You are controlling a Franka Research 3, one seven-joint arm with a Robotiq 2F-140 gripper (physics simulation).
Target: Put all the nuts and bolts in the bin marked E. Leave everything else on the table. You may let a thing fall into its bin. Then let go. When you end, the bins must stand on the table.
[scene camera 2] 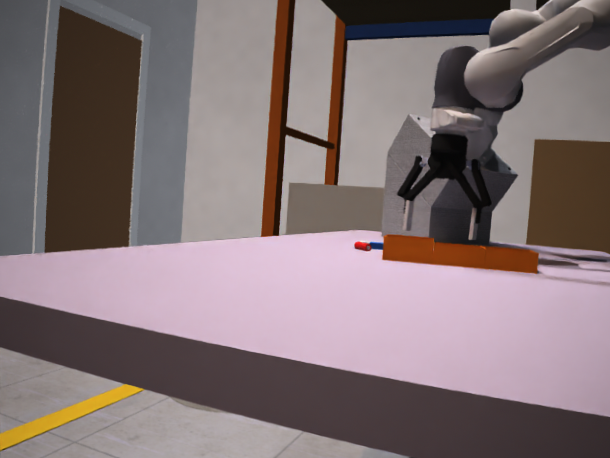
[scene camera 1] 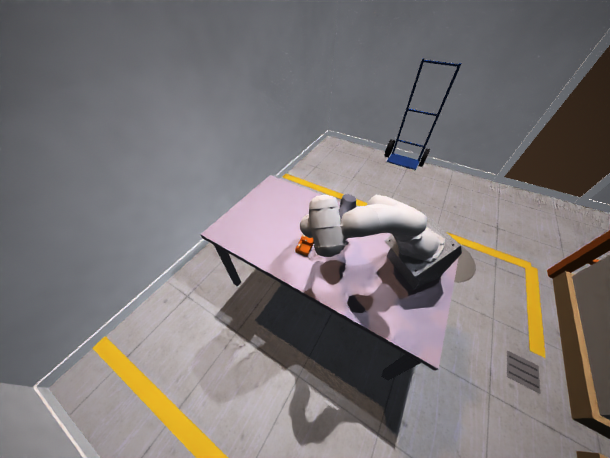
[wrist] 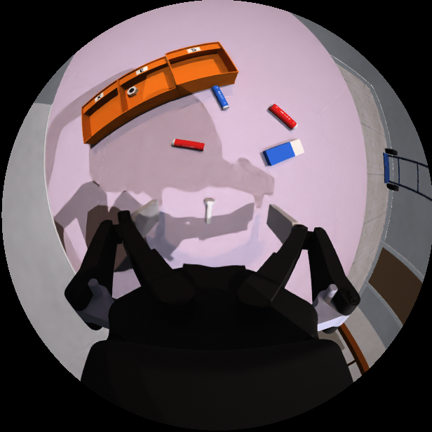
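Observation:
A silver bolt (wrist: 209, 210) lies on the table, in the wrist view between and below the open fingers. A hex nut (wrist: 132, 91) lies in the middle orange bin marked E (wrist: 159, 92), near its wall towards bin X. My gripper (wrist: 213, 211) (scene camera 2: 440, 230) is open with nothing between its fingers; the fingertips hang above the table. In scene camera 1 the arm hides the gripper and the bolt. In scene camera 2 the bolt does not show.
Bin X (wrist: 106, 120) and bin S (wrist: 202, 70) adjoin bin E. A blue battery (wrist: 220, 97) lies by bin S. Two red batteries (wrist: 188, 145) (wrist: 283, 116) and a blue-and-white eraser (wrist: 283, 152) lie on the table (scene camera 1: 260, 210).

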